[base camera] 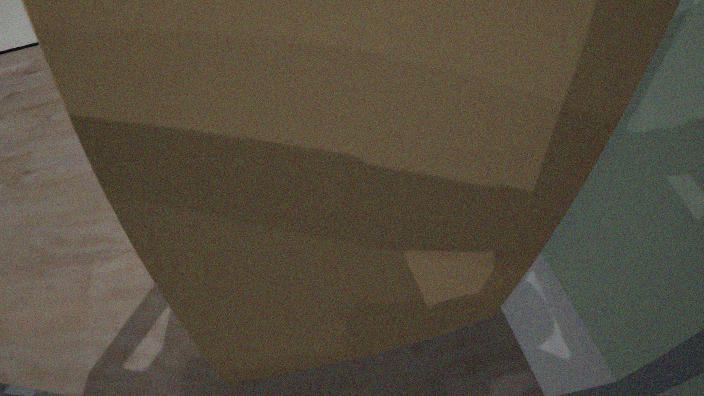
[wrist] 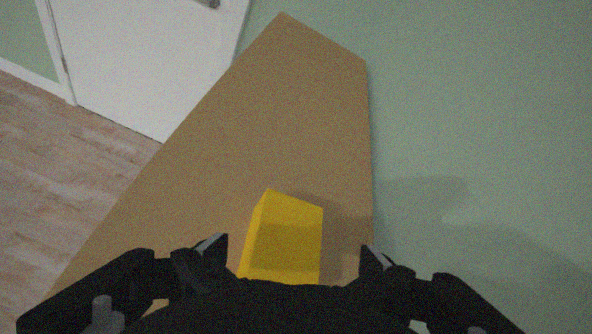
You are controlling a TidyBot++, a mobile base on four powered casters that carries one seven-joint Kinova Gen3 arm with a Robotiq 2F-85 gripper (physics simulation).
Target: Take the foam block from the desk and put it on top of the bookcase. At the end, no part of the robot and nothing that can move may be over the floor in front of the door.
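Places are measured from the arm's base along level axes (x left, y back, z up), in millimetres.
Where they show: gripper, fingertip midpoint: [wrist: 293, 254].
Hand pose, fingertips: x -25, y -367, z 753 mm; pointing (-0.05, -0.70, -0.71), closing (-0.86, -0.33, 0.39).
Note:
After its pixels a point has its place.
The yellow foam block [wrist: 287, 242] @[x -27, y -396, z 709 mm] rests on the brown top of the bookcase [wrist: 295, 115] @[x 46, y -615, z 664 mm], near its wall side, in the wrist view. Its lower end is hidden behind the gripper's body. My gripper [wrist: 293, 254] @[x -25, y -367, z 753 mm] is open, with one finger to each side of the block and a gap on both sides; it appears to stand above the block. In the base camera view the bookcase's brown side [base camera: 300, 100] @[x -1, y -224, z -115 mm] fills most of the picture; the block and the gripper do not show there. The desk does not show.
A white door [wrist: 135, 55] @[x 859, y -1026, z 144 mm] stands beyond the bookcase, at the upper left of the wrist view. Wood floor [wrist: 60, 170] @[x 929, y -592, z -396 mm] [base camera: 65, 200] @[x 363, y -431, z -396 mm] lies left of the bookcase. A green wall [wrist: 480, 125] @[x -142, y -584, z 825 mm] [base camera: 645, 225] @[x -229, y -231, z -196 mm] runs along its right side, with a pale baseboard [base camera: 565, 340] @[x -222, y -205, z -325 mm] low down.

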